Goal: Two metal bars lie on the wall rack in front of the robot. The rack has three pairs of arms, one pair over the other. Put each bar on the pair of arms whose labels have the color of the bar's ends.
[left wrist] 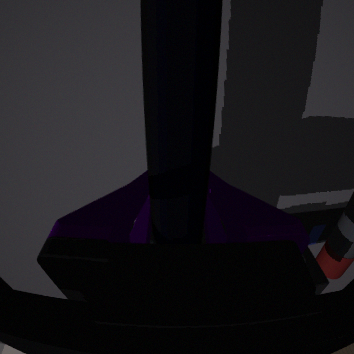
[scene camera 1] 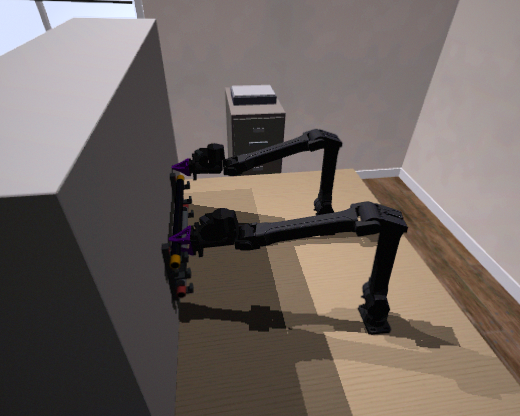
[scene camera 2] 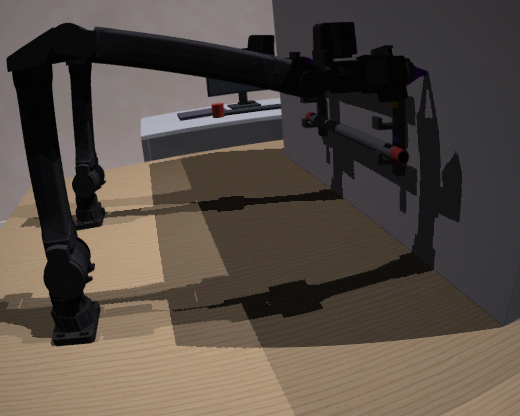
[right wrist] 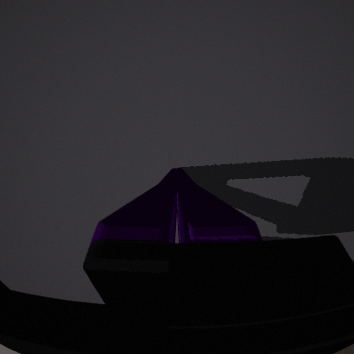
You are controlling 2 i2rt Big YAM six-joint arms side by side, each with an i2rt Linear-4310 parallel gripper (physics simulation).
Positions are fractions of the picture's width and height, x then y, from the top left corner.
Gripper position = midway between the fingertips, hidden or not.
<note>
I see my left gripper (scene camera 1: 0.33,0.58), my right gripper (scene camera 2: 0.82,0.17), a black bar (scene camera 1: 0.34,0.50) and a grey wall block (right wrist: 0.30,0.30).
The black bar is seen too in the left wrist view (left wrist: 0.51,0.15). My left gripper shows as well in the left wrist view (left wrist: 0.50,0.50). My right gripper is seen too in the right wrist view (right wrist: 0.50,0.50).
</note>
